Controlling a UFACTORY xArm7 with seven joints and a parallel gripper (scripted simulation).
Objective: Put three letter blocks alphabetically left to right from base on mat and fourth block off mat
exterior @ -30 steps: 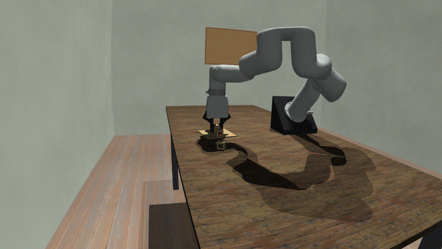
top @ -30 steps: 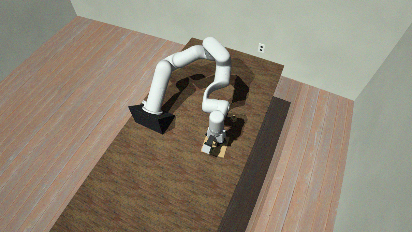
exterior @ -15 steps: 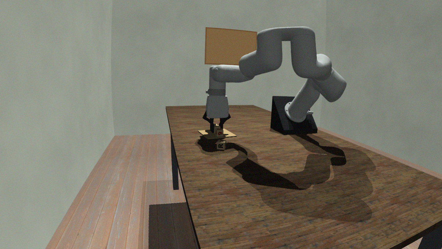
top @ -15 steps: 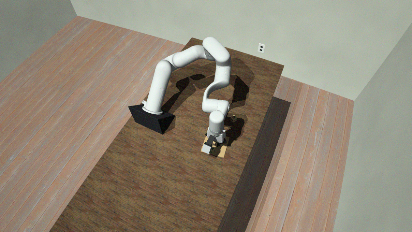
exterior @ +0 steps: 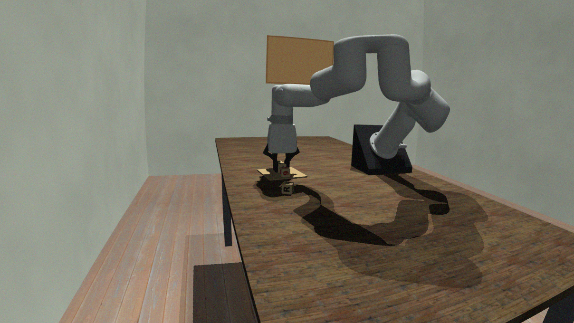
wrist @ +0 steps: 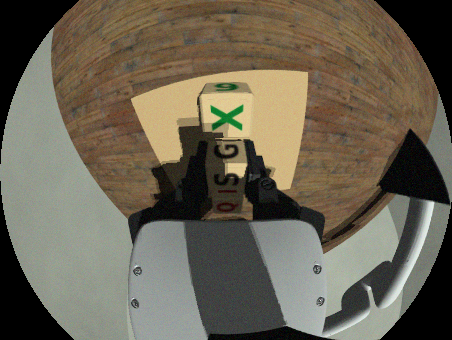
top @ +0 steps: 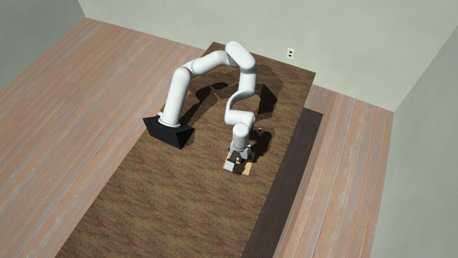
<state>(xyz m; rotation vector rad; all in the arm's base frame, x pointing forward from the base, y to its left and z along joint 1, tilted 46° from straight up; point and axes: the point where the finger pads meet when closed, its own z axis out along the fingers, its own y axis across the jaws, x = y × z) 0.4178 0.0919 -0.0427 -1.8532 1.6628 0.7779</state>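
My gripper is now 10 mm above the S block. From my hand the other things lie so: red-marked block 50 mm to the left, 10 mm below; then tan mat 30 mm below.
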